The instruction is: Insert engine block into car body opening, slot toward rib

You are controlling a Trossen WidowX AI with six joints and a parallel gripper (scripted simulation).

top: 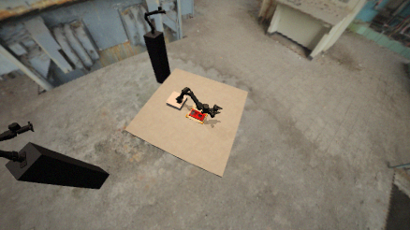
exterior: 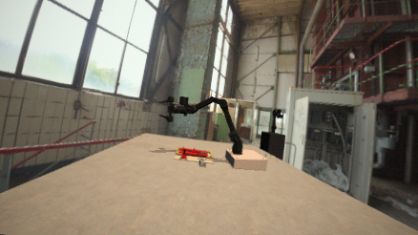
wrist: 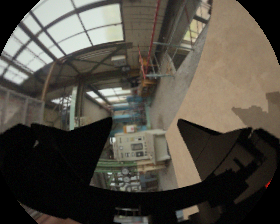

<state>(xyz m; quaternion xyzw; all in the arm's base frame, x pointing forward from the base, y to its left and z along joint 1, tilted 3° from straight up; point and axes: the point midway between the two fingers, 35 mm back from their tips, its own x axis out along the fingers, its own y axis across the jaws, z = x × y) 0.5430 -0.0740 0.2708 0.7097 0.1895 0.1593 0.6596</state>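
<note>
The grey engine block lies 340 mm behind my gripper tip, 290 mm below it and 180 mm to the left of it.
</note>
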